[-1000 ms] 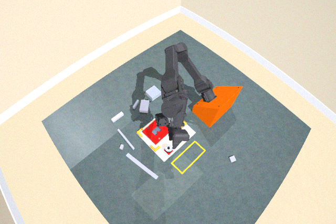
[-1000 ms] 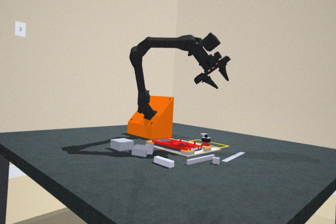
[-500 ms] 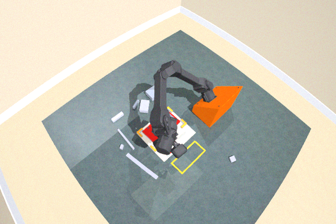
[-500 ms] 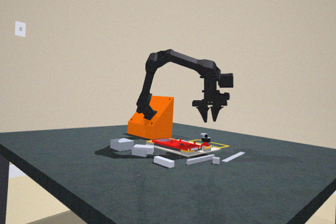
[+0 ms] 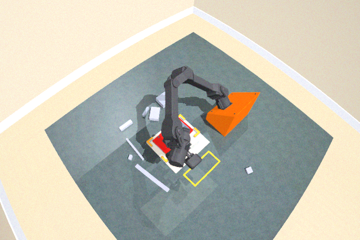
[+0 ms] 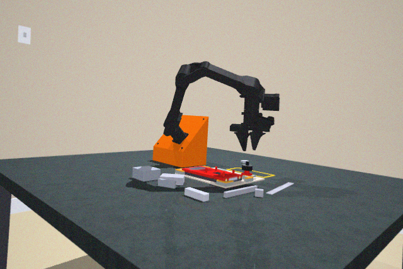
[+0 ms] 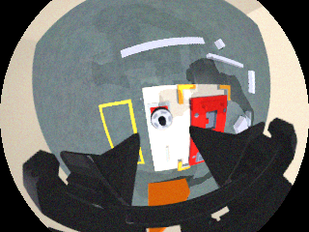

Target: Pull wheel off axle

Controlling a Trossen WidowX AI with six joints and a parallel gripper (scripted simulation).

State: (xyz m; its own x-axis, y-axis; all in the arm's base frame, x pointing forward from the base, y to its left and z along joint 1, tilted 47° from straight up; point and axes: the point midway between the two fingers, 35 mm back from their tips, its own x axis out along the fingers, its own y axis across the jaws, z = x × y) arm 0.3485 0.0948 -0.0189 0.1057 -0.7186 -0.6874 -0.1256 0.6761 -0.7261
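Right now my gripper tip is 6 cm above the grey wheel. From my gripper tip the other things lie so: dark axle (7 cm below).
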